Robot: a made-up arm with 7 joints. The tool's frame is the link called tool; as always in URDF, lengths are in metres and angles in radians. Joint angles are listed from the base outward.
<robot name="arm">
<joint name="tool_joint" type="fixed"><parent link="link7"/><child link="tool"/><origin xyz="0.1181 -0.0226 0.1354" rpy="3.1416 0 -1.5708"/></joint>
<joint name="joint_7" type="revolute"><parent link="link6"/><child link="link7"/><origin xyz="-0.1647 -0.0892 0.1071" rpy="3.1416 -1.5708 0"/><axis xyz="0 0 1"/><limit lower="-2.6" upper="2.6"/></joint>
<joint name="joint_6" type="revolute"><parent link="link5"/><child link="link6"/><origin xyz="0.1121 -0.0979 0.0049" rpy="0 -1.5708 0"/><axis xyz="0 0 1"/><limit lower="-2.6" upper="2.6"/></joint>
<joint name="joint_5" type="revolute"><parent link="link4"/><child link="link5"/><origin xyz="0.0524 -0.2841 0.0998" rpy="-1.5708 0 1.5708"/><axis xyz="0 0 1"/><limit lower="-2.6" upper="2.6"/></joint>
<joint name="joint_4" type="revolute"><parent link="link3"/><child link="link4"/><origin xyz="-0.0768 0.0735 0.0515" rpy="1.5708 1.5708 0"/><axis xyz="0 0 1"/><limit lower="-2.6" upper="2.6"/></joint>
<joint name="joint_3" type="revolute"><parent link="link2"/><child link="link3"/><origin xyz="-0.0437 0.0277 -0.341" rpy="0 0 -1.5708"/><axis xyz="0 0 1"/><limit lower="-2.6" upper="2.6"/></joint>
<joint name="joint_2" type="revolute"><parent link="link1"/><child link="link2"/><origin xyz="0.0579 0.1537 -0.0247" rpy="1.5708 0 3.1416"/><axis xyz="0 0 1"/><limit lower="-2.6" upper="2.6"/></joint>
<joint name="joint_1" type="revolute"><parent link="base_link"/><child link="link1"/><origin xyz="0 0 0.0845" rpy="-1.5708 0 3.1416"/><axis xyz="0 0 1"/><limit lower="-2.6" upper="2.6"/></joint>
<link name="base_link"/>
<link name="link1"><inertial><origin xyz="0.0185 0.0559 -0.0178"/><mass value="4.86"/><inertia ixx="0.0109" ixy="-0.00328" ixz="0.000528" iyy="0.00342" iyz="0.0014" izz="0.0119"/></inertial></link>
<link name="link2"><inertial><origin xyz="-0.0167 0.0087 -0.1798"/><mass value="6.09"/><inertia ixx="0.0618" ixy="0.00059" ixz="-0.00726" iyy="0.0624" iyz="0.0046" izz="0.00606"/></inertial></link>
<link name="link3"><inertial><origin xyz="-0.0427 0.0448 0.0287"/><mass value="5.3"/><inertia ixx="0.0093" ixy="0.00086" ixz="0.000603" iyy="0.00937" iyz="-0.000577" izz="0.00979"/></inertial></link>
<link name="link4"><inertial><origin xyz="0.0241 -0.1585 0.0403"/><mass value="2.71"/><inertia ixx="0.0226" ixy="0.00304" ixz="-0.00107" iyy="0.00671" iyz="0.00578" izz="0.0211"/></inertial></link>
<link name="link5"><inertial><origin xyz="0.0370 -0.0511 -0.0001"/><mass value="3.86"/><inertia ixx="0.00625" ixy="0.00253" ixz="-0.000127" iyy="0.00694" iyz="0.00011" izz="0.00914"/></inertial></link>
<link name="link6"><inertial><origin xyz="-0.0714 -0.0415 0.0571"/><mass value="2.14"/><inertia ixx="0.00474" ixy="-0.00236" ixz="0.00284" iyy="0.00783" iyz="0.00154" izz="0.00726"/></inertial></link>
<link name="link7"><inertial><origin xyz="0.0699 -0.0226 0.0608"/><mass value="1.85"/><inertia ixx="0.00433" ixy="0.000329" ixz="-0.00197" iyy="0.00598" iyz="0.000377" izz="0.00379"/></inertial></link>
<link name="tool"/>
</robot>
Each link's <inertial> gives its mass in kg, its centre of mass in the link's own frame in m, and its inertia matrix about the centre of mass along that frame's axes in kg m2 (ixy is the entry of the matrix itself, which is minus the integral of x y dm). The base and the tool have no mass. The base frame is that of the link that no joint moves.
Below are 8 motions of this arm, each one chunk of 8 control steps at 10 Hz.
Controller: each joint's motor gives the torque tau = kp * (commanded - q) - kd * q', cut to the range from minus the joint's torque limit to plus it. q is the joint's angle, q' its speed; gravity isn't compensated. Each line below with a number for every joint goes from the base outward.
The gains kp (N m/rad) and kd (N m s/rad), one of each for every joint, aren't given. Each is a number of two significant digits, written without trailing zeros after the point. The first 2 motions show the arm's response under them.
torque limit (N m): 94 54 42 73 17 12 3.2
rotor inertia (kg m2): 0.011 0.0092 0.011 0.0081 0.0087 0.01 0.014
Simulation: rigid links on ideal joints. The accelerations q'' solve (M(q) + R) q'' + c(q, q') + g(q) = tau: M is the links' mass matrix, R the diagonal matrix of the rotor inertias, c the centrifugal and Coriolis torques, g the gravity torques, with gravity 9.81 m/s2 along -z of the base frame. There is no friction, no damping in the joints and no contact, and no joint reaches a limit. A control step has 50 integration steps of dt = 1/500 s. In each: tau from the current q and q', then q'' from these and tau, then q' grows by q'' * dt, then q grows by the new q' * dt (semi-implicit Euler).
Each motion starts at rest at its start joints. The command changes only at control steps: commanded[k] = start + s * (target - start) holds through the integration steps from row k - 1 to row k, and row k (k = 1, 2, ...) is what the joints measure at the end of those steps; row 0 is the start. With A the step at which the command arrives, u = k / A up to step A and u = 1 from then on. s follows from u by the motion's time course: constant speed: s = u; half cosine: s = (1 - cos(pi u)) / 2; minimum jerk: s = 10 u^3 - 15 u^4 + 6 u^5; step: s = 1 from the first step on.
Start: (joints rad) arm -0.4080 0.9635 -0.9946 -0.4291 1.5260 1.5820 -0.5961
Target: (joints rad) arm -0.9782 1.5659 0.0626 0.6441 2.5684 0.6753 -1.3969
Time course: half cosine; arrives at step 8
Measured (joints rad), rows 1 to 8:
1: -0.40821 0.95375 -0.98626 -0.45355 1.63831 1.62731 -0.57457
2: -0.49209 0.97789 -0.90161 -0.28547 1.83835 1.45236 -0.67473
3: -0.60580 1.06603 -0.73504 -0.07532 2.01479 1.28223 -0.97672
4: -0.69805 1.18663 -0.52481 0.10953 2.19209 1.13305 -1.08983
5: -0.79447 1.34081 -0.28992 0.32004 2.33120 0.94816 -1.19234
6: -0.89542 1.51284 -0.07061 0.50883 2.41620 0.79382 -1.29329
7: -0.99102 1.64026 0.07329 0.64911 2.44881 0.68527 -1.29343
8: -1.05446 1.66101 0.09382 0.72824 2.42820 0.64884 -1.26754
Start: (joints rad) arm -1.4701 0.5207 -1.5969 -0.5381 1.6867 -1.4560 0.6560
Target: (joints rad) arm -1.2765 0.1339 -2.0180 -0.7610 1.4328 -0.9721 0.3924
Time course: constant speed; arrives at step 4
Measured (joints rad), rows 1 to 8:
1: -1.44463 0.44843 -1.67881 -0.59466 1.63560 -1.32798 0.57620
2: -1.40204 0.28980 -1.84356 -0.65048 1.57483 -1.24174 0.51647
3: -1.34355 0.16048 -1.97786 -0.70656 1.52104 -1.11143 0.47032
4: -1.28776 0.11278 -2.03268 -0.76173 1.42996 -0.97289 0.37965
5: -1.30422 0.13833 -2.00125 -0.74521 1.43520 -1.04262 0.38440
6: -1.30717 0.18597 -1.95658 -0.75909 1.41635 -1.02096 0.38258
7: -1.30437 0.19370 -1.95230 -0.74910 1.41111 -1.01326 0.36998
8: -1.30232 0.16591 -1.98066 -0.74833 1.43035 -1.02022 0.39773
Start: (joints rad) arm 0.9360 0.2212 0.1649 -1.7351 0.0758 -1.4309 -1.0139
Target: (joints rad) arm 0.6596 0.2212 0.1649 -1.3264 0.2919 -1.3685 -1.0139
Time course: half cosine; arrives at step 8
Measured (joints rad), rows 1 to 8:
1: 0.95935 0.27863 0.20532 -1.68039 0.02126 -1.35447 -0.93596
2: 0.91647 0.30231 0.21894 -1.63482 0.06076 -1.35773 -0.87308
3: 0.87119 0.28424 0.20678 -1.57005 0.10592 -1.36717 -0.95265
4: 0.82262 0.28114 0.20798 -1.48625 0.14265 -1.34855 -0.91773
5: 0.77098 0.29156 0.21575 -1.41865 0.18495 -1.34170 -0.89026
6: 0.73309 0.29663 0.21872 -1.36603 0.21580 -1.34133 -0.91708
7: 0.70871 0.29307 0.21610 -1.33212 0.23861 -1.34148 -0.91195
8: 0.70350 0.28915 0.21346 -1.32637 0.24411 -1.34297 -0.90622

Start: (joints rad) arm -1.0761 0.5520 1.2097 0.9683 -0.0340 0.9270 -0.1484
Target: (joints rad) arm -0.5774 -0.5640 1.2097 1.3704 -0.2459 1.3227 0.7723
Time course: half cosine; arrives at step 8
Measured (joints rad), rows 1 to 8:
1: -1.07631 0.53574 1.23252 1.03088 0.07543 0.91963 -0.13898
2: -1.06821 0.47281 1.27716 1.13758 0.11857 0.89370 -0.11082
3: -1.00836 0.29816 1.28024 1.22524 0.00930 0.93423 0.01185
4: -0.87912 0.03567 1.24217 1.25243 -0.08114 1.07551 0.23371
5: -0.71042 -0.23691 1.19380 1.23981 -0.11319 1.26511 0.54106
6: -0.57311 -0.46502 1.15789 1.23817 -0.07391 1.41612 0.84284
7: -0.53302 -0.60608 1.15165 1.29590 -0.02805 1.44439 0.98775
8: -0.57412 -0.63438 1.17557 1.37975 -0.09720 1.36068 0.86712

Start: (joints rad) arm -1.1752 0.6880 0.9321 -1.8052 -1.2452 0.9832 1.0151
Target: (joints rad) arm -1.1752 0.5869 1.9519 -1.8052 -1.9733 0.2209 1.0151
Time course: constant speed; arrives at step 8
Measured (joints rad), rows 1 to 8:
1: -1.14874 0.69267 1.06567 -1.87033 -1.34424 0.83413 1.10284
2: -1.11134 0.70032 1.21003 -1.96354 -1.46137 0.87499 1.12245
3: -1.10436 0.68141 1.33689 -1.99853 -1.52718 0.80380 1.16363
4: -1.11859 0.65645 1.45467 -1.92333 -1.58999 0.63923 1.16059
5: -1.14336 0.64994 1.58299 -1.84114 -1.67262 0.47356 1.09003
6: -1.14909 0.64704 1.71622 -1.83786 -1.75192 0.37492 1.04157
7: -1.12629 0.63242 1.84492 -1.88776 -1.79561 0.33212 1.09735
8: -1.11007 0.60643 1.96692 -1.91779 -1.83636 0.27082 1.18220

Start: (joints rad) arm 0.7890 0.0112 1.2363 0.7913 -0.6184 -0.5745 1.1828
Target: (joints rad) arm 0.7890 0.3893 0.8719 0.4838 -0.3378 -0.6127 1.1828
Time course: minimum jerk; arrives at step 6
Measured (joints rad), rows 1 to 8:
1: 0.84786 0.04135 1.23192 0.73713 -0.59759 -0.61091 1.18619
2: 0.92972 0.12332 1.17416 0.58665 -0.59174 -0.47576 1.16611
3: 0.99770 0.22473 1.06433 0.45872 -0.53987 -0.45441 1.14247
4: 1.01837 0.32133 0.95452 0.37828 -0.44642 -0.53329 1.11351
5: 0.96020 0.38758 0.89176 0.33191 -0.42060 -0.50856 1.11268
6: 0.90373 0.40767 0.88275 0.39132 -0.39743 -0.56394 1.14400
7: 0.86534 0.41321 0.88740 0.43240 -0.35388 -0.60427 1.17953
8: 0.87178 0.41639 0.88922 0.41940 -0.36024 -0.57437 1.18896

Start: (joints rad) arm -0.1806 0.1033 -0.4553 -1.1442 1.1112 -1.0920 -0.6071
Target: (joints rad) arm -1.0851 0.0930 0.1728 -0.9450 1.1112 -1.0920 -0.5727
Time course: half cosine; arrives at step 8
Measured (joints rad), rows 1 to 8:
1: -0.19895 0.07976 -0.44672 -1.19724 1.12698 -1.17274 -0.60550
2: -0.31173 0.05095 -0.39918 -1.18216 1.15037 -1.19014 -0.69455
3: -0.46817 0.03545 -0.29651 -1.09524 1.14531 -1.13318 -0.63149
4: -0.64697 0.02843 -0.18028 -1.07165 1.15099 -1.15197 -0.59081
5: -0.81762 0.01231 -0.07445 -1.04995 1.15492 -1.16954 -0.67011
6: -0.96660 -0.01543 0.00979 -0.99262 1.15861 -1.13607 -0.65379
7: -1.06381 -0.04138 0.06089 -0.96205 1.16335 -1.12116 -0.62030
8: -1.08492 -0.05776 0.07222 -0.97360 1.16381 -1.13763 -0.65554

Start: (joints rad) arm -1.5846 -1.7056 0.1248 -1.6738 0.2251 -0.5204 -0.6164
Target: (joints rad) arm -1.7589 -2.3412 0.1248 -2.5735 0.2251 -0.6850 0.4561
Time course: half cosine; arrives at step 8
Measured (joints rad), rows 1 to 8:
1: -1.59308 -1.76050 0.12409 -1.61671 0.21037 -0.50378 -0.52028
2: -1.59479 -1.87038 0.09538 -1.69928 0.26891 -0.54812 -0.33622
3: -1.64450 -1.96521 0.09969 -1.90323 0.24077 -0.61878 -0.18459
4: -1.68160 -2.03312 0.12898 -2.11665 0.24006 -0.59354 0.02335
5: -1.71215 -2.16036 0.11926 -2.28833 0.26646 -0.63269 0.25243
6: -1.73441 -2.28204 0.10435 -2.41528 0.27122 -0.62085 0.42916
7: -1.75507 -2.35359 0.09996 -2.51862 0.26514 -0.61725 0.56932
8: -1.76498 -2.37323 0.10463 -2.54251 0.25146 -0.62406 0.54177

